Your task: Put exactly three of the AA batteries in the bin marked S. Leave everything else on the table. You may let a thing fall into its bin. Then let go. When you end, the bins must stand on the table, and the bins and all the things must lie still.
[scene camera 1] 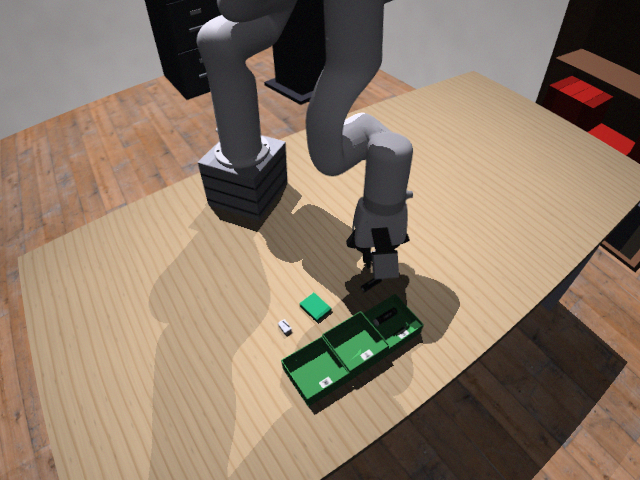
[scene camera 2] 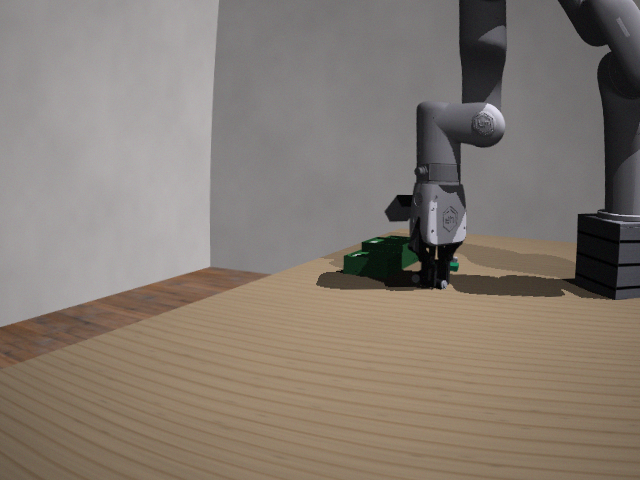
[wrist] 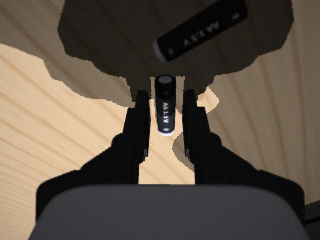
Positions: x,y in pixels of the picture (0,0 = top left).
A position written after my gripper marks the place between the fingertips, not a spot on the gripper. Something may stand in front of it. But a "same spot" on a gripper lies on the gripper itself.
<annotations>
my gripper: scene camera 1; scene camera 2 434,285; wrist
same spot on my gripper: (scene camera 1: pixel 367 256) = (wrist: pixel 202 129)
</annotations>
